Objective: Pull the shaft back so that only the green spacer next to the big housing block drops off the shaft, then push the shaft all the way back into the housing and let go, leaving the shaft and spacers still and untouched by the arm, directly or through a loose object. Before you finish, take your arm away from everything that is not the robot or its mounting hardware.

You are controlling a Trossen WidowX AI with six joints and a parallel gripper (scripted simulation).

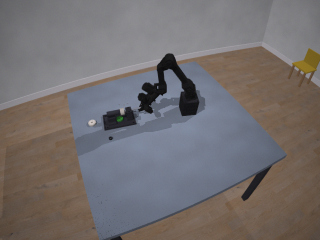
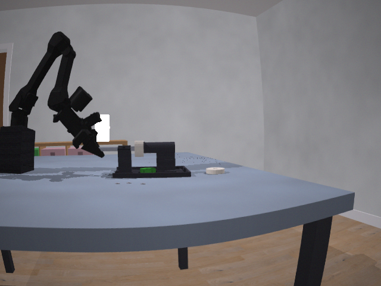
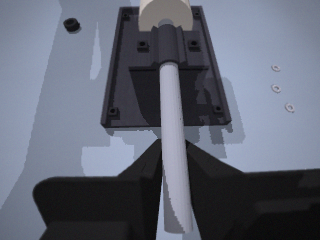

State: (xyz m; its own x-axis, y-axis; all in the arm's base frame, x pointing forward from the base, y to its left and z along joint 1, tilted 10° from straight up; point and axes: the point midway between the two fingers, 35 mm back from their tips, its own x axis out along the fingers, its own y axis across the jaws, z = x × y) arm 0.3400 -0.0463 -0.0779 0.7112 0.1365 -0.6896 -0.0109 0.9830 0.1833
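Right now the grey shaft is 70 mm ahead of my hand. From my hand the other things lie so: green spacer: 170 mm ahead, 70 mm below; white spacer: 140 mm ahead; black ring: 250 mm ahead, 160 mm to the left, 80 mm below.
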